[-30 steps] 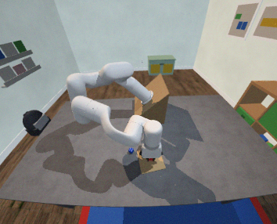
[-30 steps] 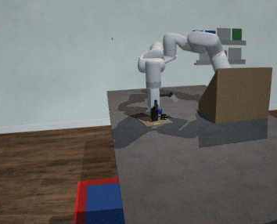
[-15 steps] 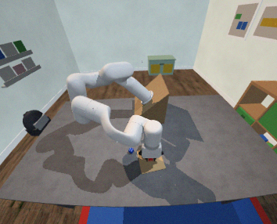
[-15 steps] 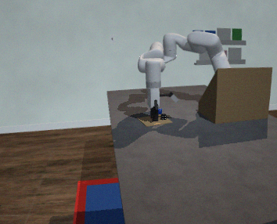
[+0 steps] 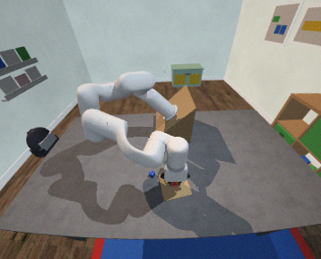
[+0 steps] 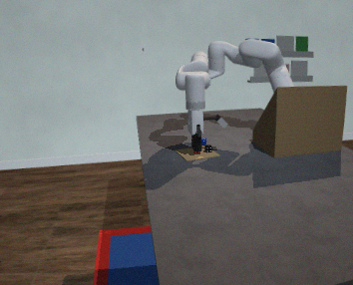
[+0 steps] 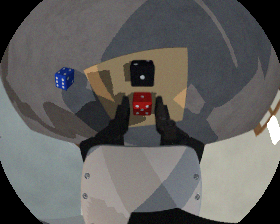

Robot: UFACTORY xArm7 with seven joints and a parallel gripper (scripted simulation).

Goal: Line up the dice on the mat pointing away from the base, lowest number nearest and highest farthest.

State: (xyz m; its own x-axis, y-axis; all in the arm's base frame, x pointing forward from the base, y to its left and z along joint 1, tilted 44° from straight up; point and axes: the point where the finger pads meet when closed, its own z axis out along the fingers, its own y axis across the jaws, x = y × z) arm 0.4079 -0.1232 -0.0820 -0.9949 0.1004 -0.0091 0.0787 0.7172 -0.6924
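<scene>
The red die lies 20 mm below my hand. Round my hand: tan mat 30 mm below; then black die 50 mm behind, 20 mm below; then blue die 60 mm behind, 110 mm to the right, 20 mm below.
</scene>
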